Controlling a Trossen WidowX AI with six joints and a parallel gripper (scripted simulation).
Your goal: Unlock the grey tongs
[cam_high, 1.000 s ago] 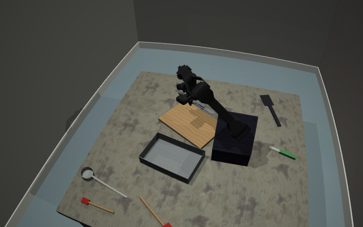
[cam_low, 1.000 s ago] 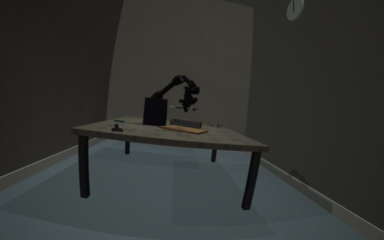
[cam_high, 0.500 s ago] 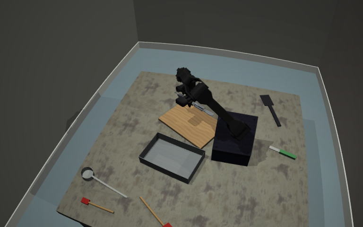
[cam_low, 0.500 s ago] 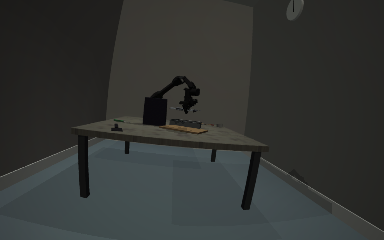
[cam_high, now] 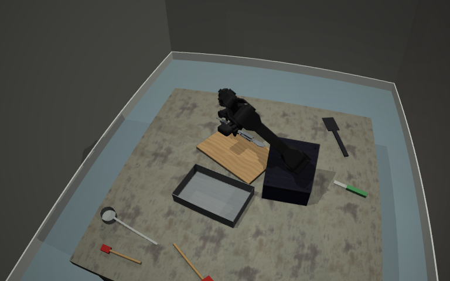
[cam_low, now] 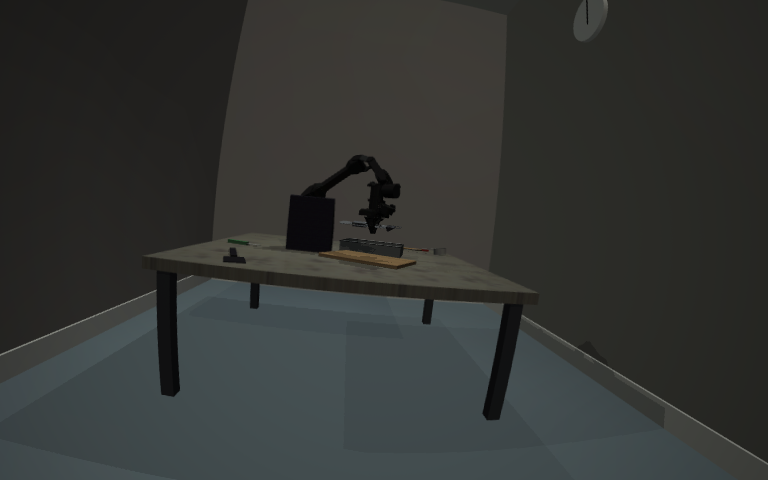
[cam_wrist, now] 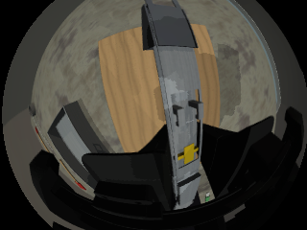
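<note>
The wooden board lies 110 mm below my gripper tip, 10 mm to the left of it and 10 mm behind it. From my gripper tip the other things lie so: black spatula: 500 mm behind, 300 mm to the right, 110 mm below; then yellow lock piece: 40 mm above; then dark roasting tin: 300 mm to the left, 90 mm below, 10 mm ahead.
</note>
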